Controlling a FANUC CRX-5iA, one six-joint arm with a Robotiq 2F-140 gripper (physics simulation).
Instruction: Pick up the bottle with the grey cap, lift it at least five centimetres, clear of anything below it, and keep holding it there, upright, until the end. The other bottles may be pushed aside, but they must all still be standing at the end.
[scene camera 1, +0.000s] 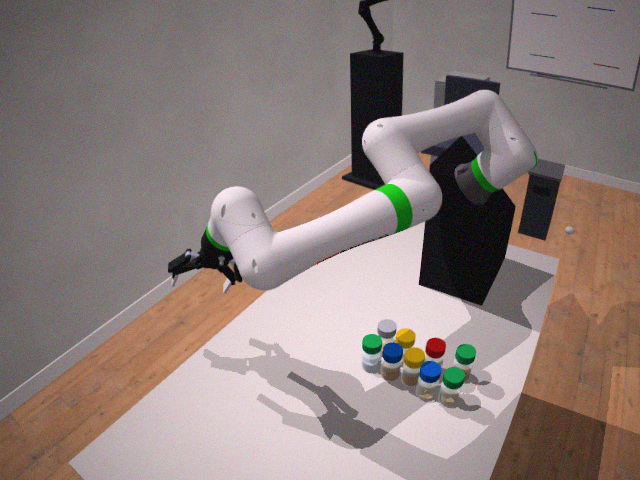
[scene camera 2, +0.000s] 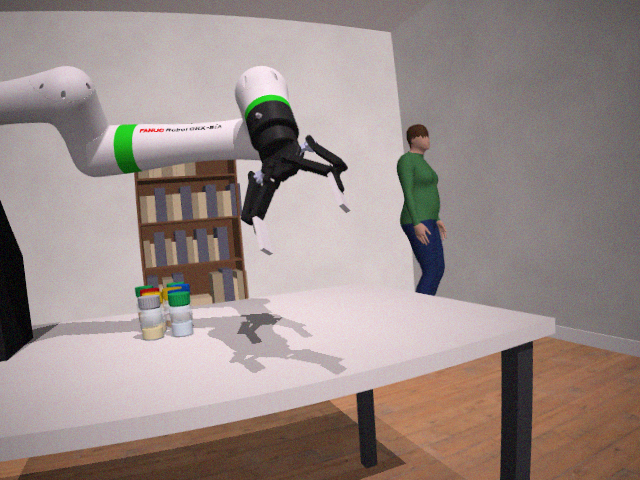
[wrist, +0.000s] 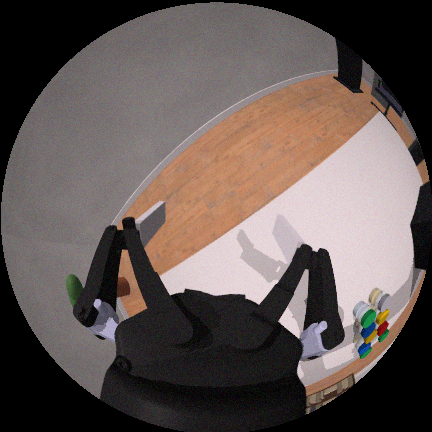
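The bottle with the grey cap stands upright at a corner of a close group, with yellowish contents. Directly beside it stand a green-capped bottle and a yellow-capped bottle. A blue-capped bottle stands diagonally from it. My gripper is open and empty, high up and well to one side of the group, and is tilted. In the wrist view the group is at the lower right.
The group also has a red-capped bottle, another yellow-capped one, another blue-capped one and two more green-capped ones, all upright. They stand on the white table, near my black pedestal. My forearm passes above the table.
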